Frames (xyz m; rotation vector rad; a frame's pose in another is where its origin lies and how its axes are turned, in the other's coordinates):
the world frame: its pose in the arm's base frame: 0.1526 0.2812 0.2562 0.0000 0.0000 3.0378
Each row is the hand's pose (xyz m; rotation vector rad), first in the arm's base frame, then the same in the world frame.
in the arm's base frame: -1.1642 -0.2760 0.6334 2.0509 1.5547 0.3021
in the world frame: 1.2520 0.6906 0.3772 1.7941 -2.1278 -0.7732
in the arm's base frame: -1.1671 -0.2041 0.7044 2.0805 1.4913 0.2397
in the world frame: 1.2623 0.6194 0.4482 1.7582 -2.2019 -0.8153
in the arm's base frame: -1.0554 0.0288 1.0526 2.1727 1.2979 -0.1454
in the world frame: 1.1753 0.3762 0.7964 -1.6260 2.4264 0.9230
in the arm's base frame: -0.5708 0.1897 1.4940 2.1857 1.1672 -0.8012
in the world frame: 0.7100 0.1660 1.2378 -1.2680 2.1040 0.7512
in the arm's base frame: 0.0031 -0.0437 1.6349 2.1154 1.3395 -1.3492
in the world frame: 0.1150 0.3386 1.3787 -1.2384 1.7480 0.4239
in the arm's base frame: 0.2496 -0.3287 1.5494 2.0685 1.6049 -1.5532
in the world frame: -0.1597 0.5966 1.2932 -1.3531 1.5687 0.1811
